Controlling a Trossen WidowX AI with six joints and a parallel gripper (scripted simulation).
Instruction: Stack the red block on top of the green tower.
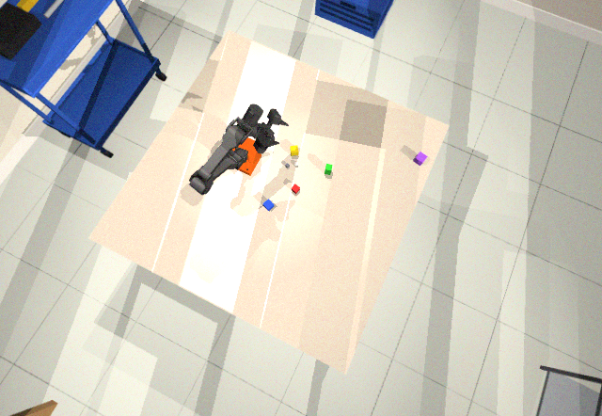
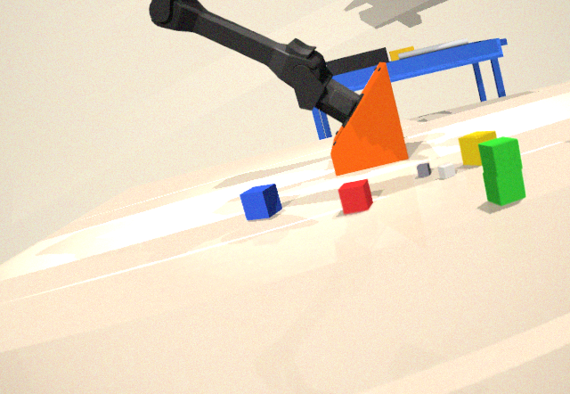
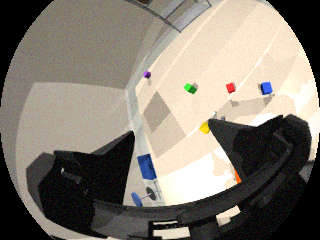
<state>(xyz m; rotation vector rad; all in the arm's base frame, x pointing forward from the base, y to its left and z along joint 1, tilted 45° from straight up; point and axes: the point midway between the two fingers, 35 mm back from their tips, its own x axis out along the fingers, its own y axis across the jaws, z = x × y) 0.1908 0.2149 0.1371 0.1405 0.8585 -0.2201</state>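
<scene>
The red block is 100 mm ahead of my gripper tip, 110 mm to the right of it and 320 mm below it. Round my gripper tip: blue block: 10 mm ahead, 230 mm to the right, 310 mm below; purple block: 610 mm ahead, 270 mm to the left, 310 mm below; yellow block: 20 mm ahead, 70 mm to the left, 310 mm below.
</scene>
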